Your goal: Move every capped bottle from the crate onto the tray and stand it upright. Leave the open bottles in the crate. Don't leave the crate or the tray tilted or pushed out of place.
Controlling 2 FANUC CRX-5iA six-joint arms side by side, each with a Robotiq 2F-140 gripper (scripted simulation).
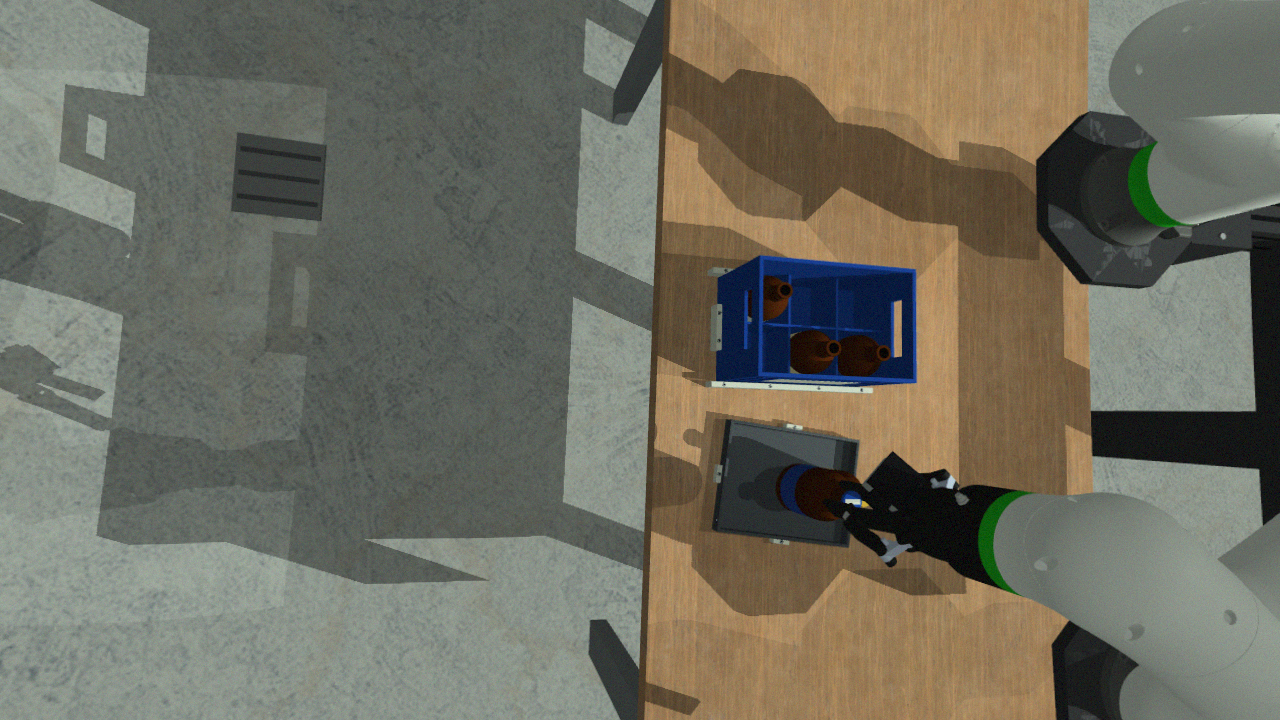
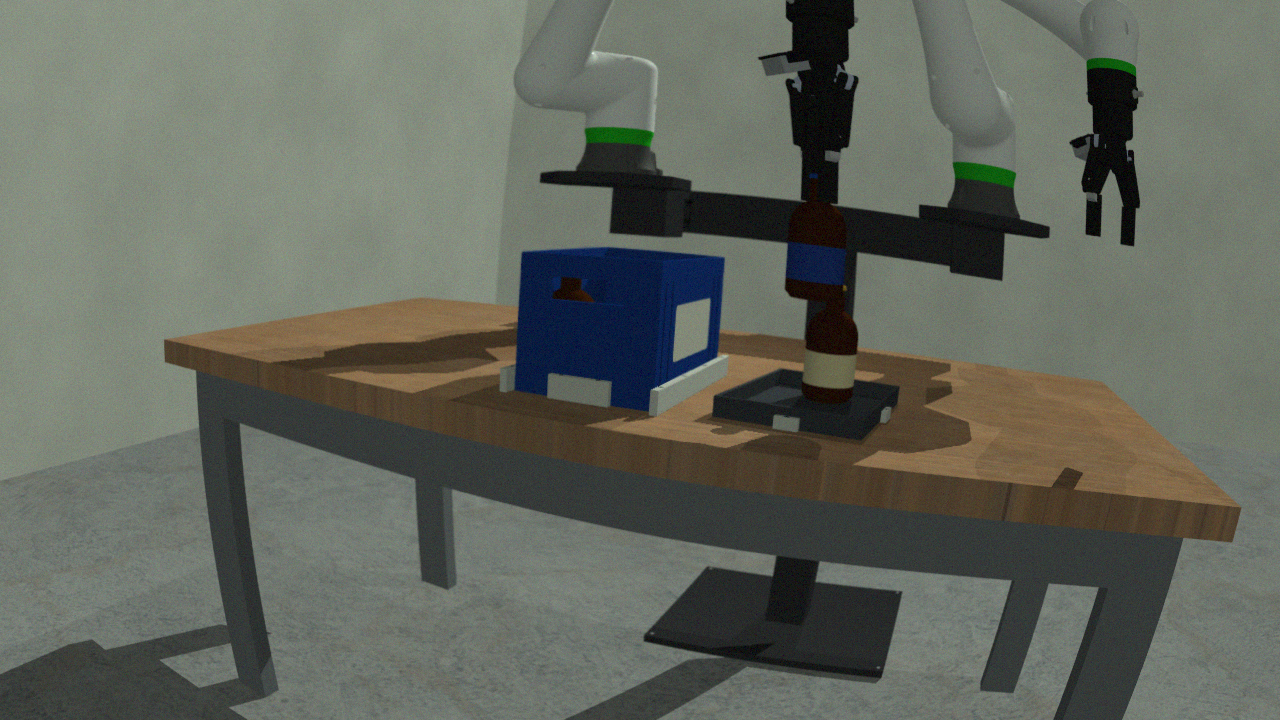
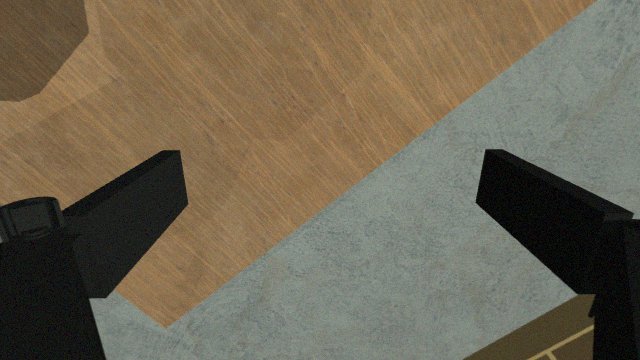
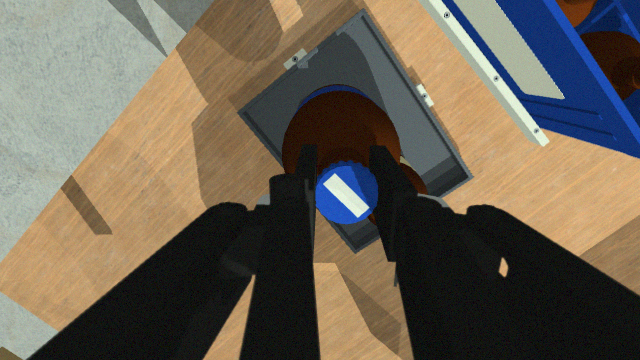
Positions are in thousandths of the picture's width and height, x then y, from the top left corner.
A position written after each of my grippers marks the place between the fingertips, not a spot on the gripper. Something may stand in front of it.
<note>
In view: my left gripper (image 2: 868,334), my right gripper (image 2: 640,281), a blue crate (image 2: 523,451), a dark tray (image 1: 589,633), a blue-capped bottle (image 2: 638,351) and a brown bottle (image 1: 607,408).
The blue crate shows as well in image 1 (image 1: 656,416) and in image 4 (image 4: 846,162). The dark tray also shows in image 2 (image 2: 603,548) and in image 4 (image 4: 562,157). The blue-capped bottle shows as well in image 1 (image 1: 625,678) and in image 4 (image 4: 537,340). Image 3 misses the blue crate: it is out of frame. Image 3 misses the dark tray: it is out of frame.
</note>
